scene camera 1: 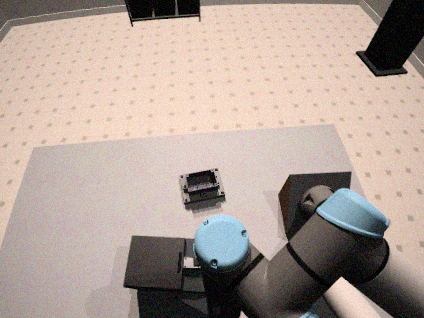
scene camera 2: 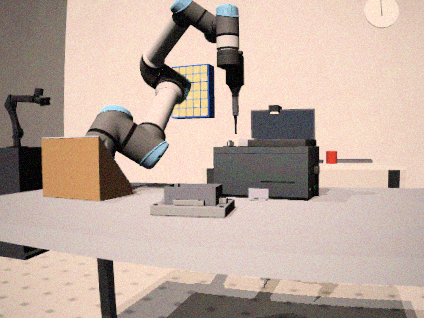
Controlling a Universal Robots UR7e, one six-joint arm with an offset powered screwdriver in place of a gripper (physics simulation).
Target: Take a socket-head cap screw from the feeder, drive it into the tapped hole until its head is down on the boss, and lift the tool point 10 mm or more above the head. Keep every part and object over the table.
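The dark feeder (scene camera 1: 156, 261) (scene camera 2: 265, 172) stands on the table, with a raised panel and a small fitting (scene camera 2: 230, 143) on top. A grey housing (scene camera 1: 203, 194) (scene camera 2: 192, 194) with an open box on a flanged base lies apart from the feeder. Small corner holes show in scene camera 1; which one is the tapped hole I cannot tell. My screwdriver (scene camera 2: 236, 132) points straight down, its tip a little above the feeder's top, near the fitting. In scene camera 1 the wrist hides the tip and part of the feeder. No screw can be made out at the thin tip.
The arm's wedge-shaped mount (scene camera 1: 320, 180) (scene camera 2: 70, 167) stands on the table (scene camera 1: 90, 190) (scene camera 2: 340, 235), to the right in scene camera 1. A small white block (scene camera 2: 258, 194) sits in front of the feeder. The arm's links reach over the table from the mount.
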